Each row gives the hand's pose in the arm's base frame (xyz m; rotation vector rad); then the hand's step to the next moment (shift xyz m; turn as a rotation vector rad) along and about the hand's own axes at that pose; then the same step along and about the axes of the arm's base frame.
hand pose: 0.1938 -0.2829 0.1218 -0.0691 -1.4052 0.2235
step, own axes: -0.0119 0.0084 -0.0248 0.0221 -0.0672 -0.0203
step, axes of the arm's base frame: 0.0216 0.0080 -0.0172 0.0309 -0.0596 0.0301
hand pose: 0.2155 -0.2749 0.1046 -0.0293 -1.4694 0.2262
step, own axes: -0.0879 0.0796 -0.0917 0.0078 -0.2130 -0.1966
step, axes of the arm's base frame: 0.0725 0.0738 -0.1085 0.2233 -0.1839 0.0206
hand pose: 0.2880 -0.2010 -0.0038 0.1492 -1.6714 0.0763
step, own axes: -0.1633 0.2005 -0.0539 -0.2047 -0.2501 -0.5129
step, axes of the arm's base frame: 0.0407 0.2144 -0.1489 0.5613 -0.1655 -0.1583
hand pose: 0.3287 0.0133 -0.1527 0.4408 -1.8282 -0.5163
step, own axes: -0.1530 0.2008 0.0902 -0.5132 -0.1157 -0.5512
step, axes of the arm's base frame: -0.0489 0.2612 -0.0350 0.6845 0.1070 -0.3173
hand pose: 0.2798 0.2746 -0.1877 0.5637 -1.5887 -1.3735
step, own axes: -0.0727 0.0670 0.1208 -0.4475 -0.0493 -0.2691
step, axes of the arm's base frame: -0.0551 0.1390 0.0447 0.4268 0.2151 -0.2160
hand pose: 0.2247 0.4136 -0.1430 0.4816 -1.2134 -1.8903
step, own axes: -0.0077 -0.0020 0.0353 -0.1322 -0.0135 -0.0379
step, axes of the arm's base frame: -0.0204 0.0266 0.0137 0.0982 0.0869 -0.0437
